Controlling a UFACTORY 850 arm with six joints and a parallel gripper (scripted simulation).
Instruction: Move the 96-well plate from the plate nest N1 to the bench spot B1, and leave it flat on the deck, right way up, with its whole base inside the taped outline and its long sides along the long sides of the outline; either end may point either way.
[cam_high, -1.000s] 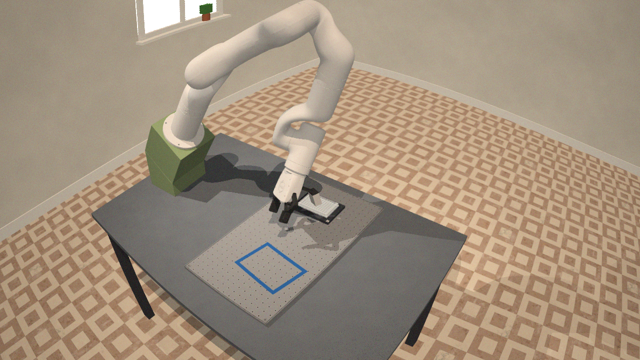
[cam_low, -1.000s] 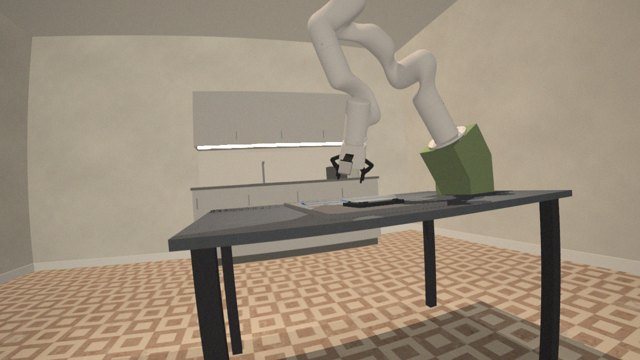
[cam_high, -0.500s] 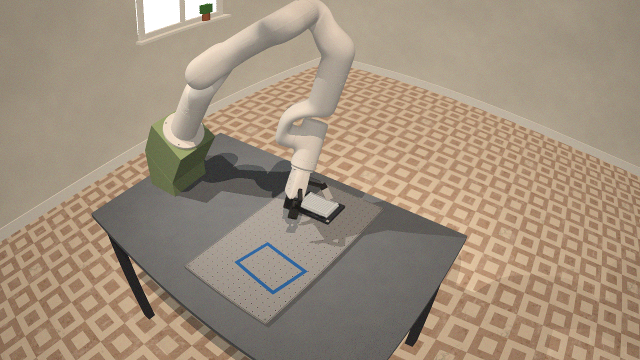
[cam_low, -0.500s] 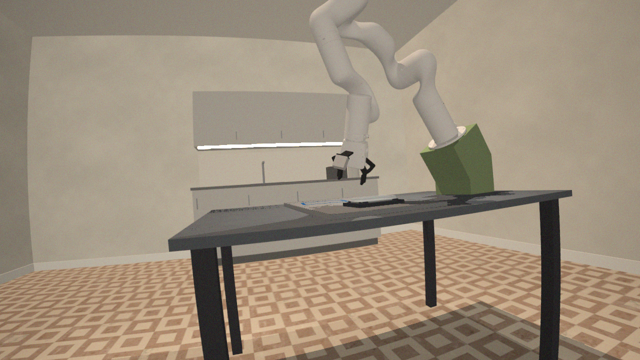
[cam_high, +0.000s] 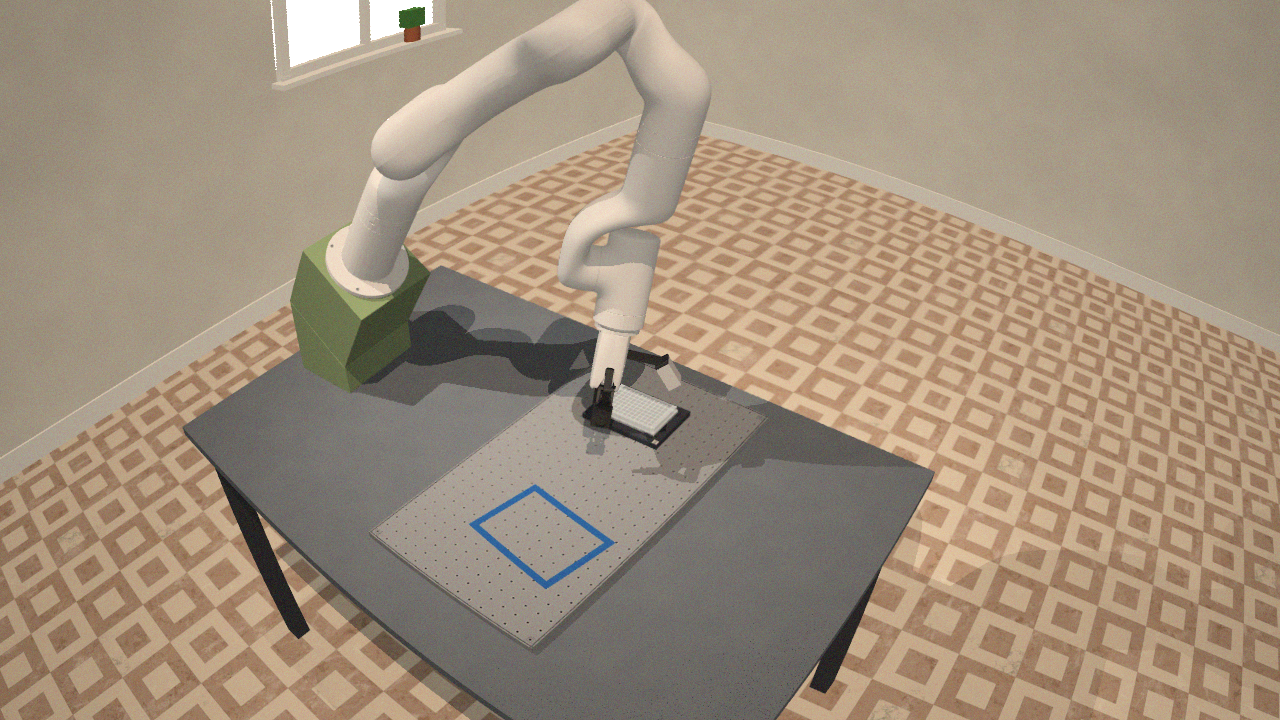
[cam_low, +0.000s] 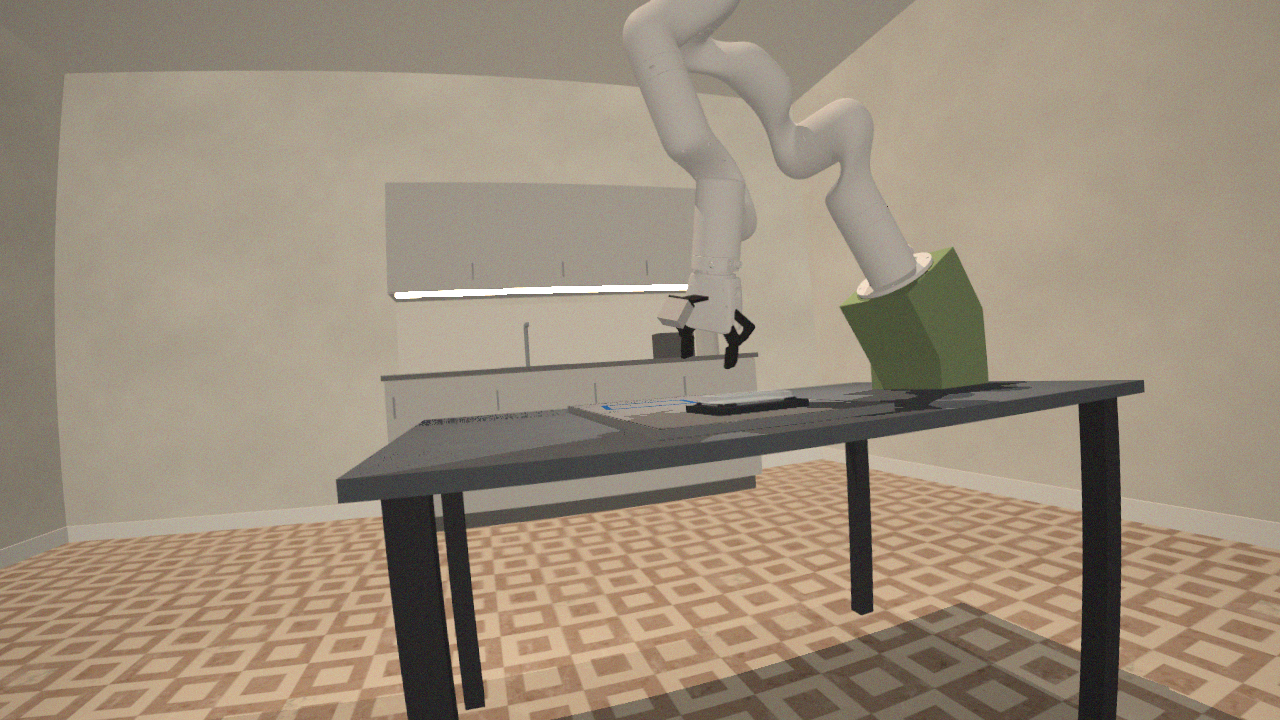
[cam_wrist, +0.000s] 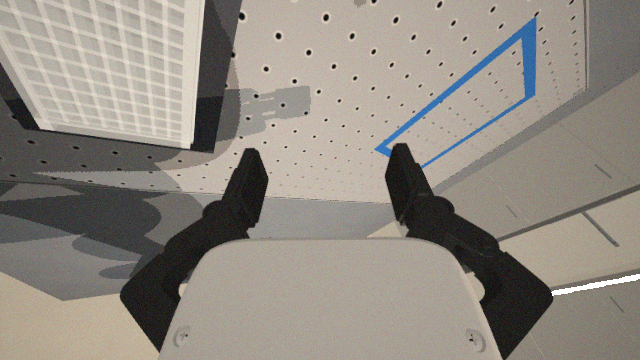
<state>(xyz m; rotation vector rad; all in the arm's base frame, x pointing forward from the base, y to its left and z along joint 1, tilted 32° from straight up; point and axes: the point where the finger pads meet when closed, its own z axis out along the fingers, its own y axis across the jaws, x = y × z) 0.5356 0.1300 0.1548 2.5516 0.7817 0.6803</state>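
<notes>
Now: hand 12 cm to the right of the 96-well plate, 7 cm above it and 2 cm past it. From my hand the other things lie so: black plate nest 12 cm to the left, 9 cm below, 2 cm behind; label 8 cm below, 7 cm to the left, 6 cm ahead.
</notes>
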